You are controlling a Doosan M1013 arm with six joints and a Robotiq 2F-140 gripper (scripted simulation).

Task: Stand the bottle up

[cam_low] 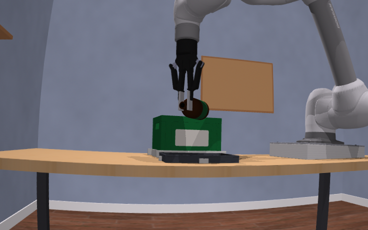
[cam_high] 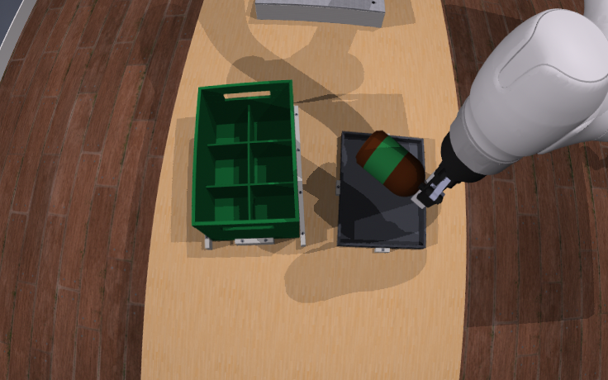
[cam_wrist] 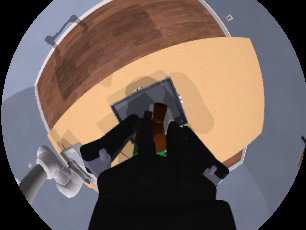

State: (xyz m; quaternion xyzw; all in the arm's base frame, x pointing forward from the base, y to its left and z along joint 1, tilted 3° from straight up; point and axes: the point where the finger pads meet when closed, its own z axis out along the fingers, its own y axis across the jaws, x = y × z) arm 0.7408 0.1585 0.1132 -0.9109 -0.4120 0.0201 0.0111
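Right now the brown bottle is 4 cm to the right of my hand, 4 cm behind it and 2 cm below it. The rest, counted from my hand: dark tray: 20 cm below, 6 cm behind, 4 cm to the right; then green crate: 32 cm to the right, 12 cm below, 9 cm behind.
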